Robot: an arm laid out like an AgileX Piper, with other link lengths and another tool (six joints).
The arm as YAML. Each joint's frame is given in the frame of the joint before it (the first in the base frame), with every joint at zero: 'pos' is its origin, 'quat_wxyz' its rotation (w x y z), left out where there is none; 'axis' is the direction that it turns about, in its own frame. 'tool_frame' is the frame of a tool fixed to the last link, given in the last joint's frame.
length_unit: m
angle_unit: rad
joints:
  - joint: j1
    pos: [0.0, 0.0, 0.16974]
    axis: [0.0, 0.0, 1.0]
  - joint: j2
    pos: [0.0, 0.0, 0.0]
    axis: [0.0, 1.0, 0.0]
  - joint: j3
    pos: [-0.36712, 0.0, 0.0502]
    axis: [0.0, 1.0, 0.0]
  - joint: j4
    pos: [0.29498, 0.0, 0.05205]
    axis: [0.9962, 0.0, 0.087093]
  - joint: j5
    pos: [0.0, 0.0, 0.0]
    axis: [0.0, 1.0, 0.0]
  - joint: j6
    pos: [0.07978, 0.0, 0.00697]
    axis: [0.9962, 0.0, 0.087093]
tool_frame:
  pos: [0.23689, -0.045, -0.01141]
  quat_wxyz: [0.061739, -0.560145, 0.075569, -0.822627]
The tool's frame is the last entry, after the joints.
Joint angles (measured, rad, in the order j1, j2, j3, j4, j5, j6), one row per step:
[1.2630, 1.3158, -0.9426, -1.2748, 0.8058, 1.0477]
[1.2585, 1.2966, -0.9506, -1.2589, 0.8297, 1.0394]
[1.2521, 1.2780, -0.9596, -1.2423, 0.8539, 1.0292]
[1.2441, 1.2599, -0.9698, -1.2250, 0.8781, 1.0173]
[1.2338, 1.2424, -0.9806, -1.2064, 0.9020, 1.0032]
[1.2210, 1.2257, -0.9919, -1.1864, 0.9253, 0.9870]
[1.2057, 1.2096, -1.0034, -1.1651, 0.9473, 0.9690]
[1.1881, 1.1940, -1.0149, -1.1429, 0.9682, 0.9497]
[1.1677, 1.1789, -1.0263, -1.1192, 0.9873, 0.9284]
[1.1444, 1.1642, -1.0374, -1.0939, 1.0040, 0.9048]
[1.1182, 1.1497, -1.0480, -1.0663, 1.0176, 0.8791]
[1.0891, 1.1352, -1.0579, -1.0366, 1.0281, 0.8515]
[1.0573, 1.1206, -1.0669, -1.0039, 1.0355, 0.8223]
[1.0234, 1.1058, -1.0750, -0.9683, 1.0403, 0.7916]
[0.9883, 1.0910, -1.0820, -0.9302, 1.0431, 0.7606]
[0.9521, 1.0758, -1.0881, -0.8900, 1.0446, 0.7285]
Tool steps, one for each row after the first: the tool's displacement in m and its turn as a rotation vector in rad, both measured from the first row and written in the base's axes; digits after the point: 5 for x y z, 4 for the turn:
[0.00110, -0.01157, 0.00811, 0.0149, -0.0004, -0.0275]
[0.00241, -0.02384, 0.01592, 0.0284, 0.0000, -0.0562]
[0.00374, -0.03656, 0.02352, 0.0411, 0.0010, -0.0857]
[0.00512, -0.04995, 0.03048, 0.0522, 0.0034, -0.1161]
[0.00650, -0.06391, 0.03669, 0.0615, 0.0075, -0.1474]
[0.00777, -0.07822, 0.04212, 0.0696, 0.0131, -0.1788]
[0.00886, -0.09286, 0.04686, 0.0766, 0.0202, -0.2105]
[0.00975, -0.10773, 0.05080, 0.0824, 0.0289, -0.2418]
[0.01042, -0.12264, 0.05397, 0.0870, 0.0391, -0.2722]
[0.01075, -0.13730, 0.05629, 0.0912, 0.0514, -0.3009]
[0.01073, -0.15171, 0.05788, 0.0956, 0.0652, -0.3280]
[0.01021, -0.16567, 0.05855, 0.1007, 0.0813, -0.3532]
[0.00911, -0.17901, 0.05845, 0.1067, 0.0992, -0.3762]
[0.00733, -0.19150, 0.05754, 0.1143, 0.1189, -0.3971]
[0.00491, -0.20330, 0.05620, 0.1229, 0.1394, -0.4158]

